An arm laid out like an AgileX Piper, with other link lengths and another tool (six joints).
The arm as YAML. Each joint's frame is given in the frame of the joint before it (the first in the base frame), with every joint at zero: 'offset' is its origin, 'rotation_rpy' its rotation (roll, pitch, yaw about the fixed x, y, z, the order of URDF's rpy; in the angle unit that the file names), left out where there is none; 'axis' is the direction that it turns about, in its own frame. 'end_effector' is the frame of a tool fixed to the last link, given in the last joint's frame.
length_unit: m
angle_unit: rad
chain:
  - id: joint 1
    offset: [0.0, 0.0, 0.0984]
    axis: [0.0, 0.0, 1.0]
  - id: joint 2
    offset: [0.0, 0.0, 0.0]
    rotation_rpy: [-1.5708, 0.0, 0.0]
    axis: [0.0, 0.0, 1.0]
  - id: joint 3
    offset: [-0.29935, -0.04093, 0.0]
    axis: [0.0, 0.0, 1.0]
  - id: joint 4
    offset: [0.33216, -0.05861, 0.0]
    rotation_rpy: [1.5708, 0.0, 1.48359]
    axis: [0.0, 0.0, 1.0]
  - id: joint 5
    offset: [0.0, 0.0, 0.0]
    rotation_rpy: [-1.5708, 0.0, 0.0]
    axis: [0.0, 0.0, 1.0]
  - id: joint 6
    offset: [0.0, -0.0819, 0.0]
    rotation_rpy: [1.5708, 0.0, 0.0]
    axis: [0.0, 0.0, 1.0]
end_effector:
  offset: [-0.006, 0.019, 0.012]
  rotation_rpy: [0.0, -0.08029, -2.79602]
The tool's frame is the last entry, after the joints.
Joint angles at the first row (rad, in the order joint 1, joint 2, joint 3, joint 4, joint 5, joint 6):
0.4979, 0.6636, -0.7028, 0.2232, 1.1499, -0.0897
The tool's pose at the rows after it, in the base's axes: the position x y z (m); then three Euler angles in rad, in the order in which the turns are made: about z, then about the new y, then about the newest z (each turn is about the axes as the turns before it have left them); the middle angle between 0 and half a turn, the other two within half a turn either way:
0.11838, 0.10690, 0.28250, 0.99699, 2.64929, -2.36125
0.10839, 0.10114, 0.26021, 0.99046, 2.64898, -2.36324
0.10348, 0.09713, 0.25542, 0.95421, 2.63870, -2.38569
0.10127, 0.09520, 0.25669, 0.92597, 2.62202, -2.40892
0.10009, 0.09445, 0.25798, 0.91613, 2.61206, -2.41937
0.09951, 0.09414, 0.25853, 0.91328, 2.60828, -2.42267
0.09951, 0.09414, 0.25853, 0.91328, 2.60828, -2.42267
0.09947, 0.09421, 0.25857, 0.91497, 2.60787, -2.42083
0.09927, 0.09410, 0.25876, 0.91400, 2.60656, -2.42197
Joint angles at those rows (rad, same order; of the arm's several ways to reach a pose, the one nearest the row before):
0.4980, 0.5888, -0.5854, 0.2212, 1.1463, -0.0888
0.4979, 0.5220, -0.4983, 0.2202, 1.1248, -0.0889
0.4980, 0.4822, -0.4715, 0.2067, 1.1204, -0.0716
0.4980, 0.4612, -0.4672, 0.1996, 1.1157, -0.0639
0.4979, 0.4514, -0.4670, 0.1987, 1.1139, -0.0636
0.4980, 0.4473, -0.4670, 0.1987, 1.1139, -0.0635
0.4980, 0.4473, -0.4670, 0.1987, 1.1139, -0.0635
0.4980, 0.4473, -0.4671, 0.1997, 1.1139, -0.0635
0.4980, 0.4459, -0.4671, 0.1997, 1.1139, -0.0635

